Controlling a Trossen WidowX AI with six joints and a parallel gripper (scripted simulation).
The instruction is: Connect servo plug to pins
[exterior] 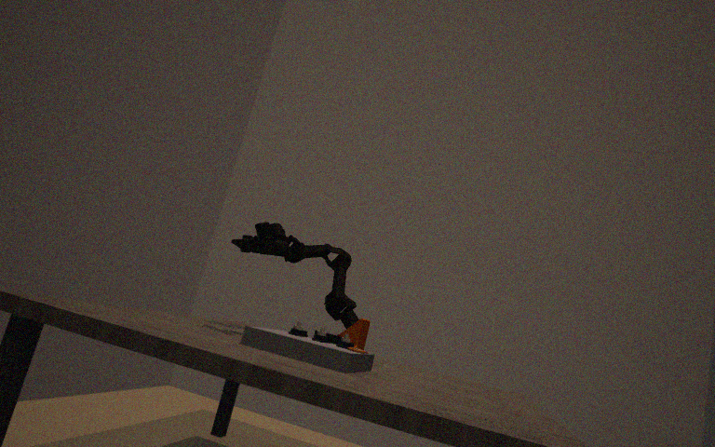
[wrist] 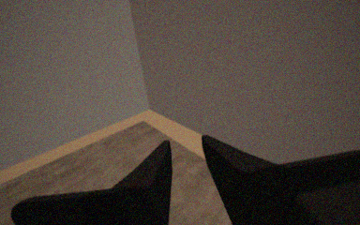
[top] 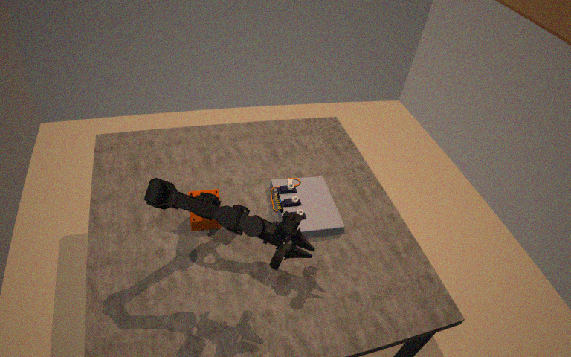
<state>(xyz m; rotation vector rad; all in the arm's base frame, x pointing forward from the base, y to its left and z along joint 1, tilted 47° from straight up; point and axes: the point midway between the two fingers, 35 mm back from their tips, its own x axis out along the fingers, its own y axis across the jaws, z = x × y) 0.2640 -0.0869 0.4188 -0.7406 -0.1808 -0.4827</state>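
Now: gripper tip 42 cm to the right of the blue band, 22 cm above it and 1 cm past it. From my gripper tip the other things lie so: grey printed holder (44 cm to the left, 27 cm below, 15 cm ahead).
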